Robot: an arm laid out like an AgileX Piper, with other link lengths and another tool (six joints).
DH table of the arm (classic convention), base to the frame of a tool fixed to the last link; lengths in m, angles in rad. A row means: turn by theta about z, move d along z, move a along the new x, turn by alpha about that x. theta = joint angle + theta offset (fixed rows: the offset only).
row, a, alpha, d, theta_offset
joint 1, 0.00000, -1.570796, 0.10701, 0.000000
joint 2, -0.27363, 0.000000, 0.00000, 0.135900
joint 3, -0.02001, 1.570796, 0.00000, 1.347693
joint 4, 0.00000, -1.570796, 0.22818, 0.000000
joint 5, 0.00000, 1.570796, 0.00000, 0.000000
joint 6, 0.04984, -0.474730, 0.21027, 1.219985
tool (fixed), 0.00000, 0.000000, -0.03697, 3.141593
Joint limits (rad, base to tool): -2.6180..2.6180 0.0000..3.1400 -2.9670..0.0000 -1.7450..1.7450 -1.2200..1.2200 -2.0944..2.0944
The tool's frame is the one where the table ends.
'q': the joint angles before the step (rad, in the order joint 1, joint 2, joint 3, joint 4, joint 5, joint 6). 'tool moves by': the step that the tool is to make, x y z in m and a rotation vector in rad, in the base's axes. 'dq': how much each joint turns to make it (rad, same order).
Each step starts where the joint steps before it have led.
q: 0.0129, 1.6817, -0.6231, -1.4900, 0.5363, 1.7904
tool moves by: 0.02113, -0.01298, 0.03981, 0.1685, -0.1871, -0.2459
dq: -0.0841, -0.0890, -0.0747, 0.2132, -0.0355, 0.0252
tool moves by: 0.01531, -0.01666, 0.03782, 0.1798, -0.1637, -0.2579
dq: -0.0752, -0.0600, -0.0842, 0.2656, 0.0038, 0.0029
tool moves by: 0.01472, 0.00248, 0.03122, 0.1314, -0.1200, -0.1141
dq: -0.0095, -0.0350, -0.0743, 0.1943, 0.0071, -0.0151
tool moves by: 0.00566, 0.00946, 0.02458, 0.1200, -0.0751, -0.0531
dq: -0.0001, -0.0397, -0.0490, 0.2003, 0.0136, -0.0700
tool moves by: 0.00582, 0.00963, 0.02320, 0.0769, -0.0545, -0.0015
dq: 0.0000, -0.0263, -0.0553, 0.1605, 0.0170, -0.0964
